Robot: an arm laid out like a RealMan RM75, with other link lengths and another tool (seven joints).
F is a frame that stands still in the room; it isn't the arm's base.
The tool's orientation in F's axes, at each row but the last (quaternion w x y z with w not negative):
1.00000 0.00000 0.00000 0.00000
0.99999 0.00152 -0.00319 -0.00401
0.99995 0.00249 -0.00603 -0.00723
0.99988 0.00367 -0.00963 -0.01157
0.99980 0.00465 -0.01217 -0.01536
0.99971 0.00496 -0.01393 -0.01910
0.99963 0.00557 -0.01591 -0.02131
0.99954 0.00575 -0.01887 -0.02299
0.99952 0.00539 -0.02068 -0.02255
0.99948 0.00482 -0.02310 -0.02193
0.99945 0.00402 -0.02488 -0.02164
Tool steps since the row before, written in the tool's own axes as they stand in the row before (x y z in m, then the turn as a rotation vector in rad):
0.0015 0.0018 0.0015 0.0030 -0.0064 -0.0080
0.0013 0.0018 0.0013 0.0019 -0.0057 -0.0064
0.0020 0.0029 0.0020 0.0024 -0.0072 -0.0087
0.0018 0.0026 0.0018 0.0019 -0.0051 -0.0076
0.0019 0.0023 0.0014 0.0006 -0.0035 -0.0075
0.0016 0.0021 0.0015 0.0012 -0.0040 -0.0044
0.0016 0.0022 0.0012 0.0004 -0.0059 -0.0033
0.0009 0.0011 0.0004 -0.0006 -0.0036 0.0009
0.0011 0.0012 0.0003 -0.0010 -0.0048 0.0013
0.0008 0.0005 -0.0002 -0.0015 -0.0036 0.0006
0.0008 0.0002 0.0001 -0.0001 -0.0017 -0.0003
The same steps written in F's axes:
0.0015 0.0018 0.0015 0.0030 -0.0064 -0.0080
0.0013 0.0018 0.0013 0.0019 -0.0057 -0.0064
0.0020 0.0029 0.0020 0.0024 -0.0072 -0.0087
0.0018 0.0025 0.0019 0.0019 -0.0051 -0.0076
0.0019 0.0022 0.0015 0.0007 -0.0034 -0.0075
0.0016 0.0020 0.0016 0.0012 -0.0040 -0.0044
0.0017 0.0021 0.0013 0.0003 -0.0059 -0.0034
0.0009 0.0011 0.0004 -0.0008 -0.0036 0.0008
0.0011 0.0011 0.0004 -0.0013 -0.0048 0.0012
0.0008 0.0005 -0.0002 -0.0017 -0.0035 0.0005
0.0008 0.0002 0.0001 -0.0002 -0.0017 -0.0003

